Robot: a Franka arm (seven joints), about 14 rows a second.
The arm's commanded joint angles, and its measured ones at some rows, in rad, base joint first. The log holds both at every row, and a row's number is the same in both.
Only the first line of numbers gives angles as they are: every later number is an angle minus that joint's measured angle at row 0.
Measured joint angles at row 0:
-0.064 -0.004 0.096 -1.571 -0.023 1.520 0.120
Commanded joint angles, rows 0 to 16:
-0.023 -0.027 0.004 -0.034 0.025 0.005 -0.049
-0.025 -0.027 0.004 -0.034 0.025 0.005 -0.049
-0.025 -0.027 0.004 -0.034 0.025 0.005 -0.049
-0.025 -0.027 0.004 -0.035 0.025 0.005 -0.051
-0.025 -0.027 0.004 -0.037 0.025 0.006 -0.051
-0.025 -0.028 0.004 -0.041 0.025 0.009 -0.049
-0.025 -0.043 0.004 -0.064 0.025 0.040 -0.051
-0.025 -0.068 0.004 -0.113 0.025 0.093 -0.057
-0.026 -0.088 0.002 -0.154 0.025 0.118 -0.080
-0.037 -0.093 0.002 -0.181 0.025 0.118 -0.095
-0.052 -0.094 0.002 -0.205 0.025 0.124 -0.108
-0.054 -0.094 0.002 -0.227 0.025 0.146 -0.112
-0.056 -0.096 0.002 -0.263 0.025 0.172 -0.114
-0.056 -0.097 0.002 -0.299 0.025 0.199 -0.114
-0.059 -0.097 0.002 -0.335 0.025 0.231 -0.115
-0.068 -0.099 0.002 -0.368 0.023 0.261 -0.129
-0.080 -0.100 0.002 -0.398 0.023 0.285 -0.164
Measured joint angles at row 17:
-0.048 -0.062 0.000 -0.305 0.000 0.223 -0.092
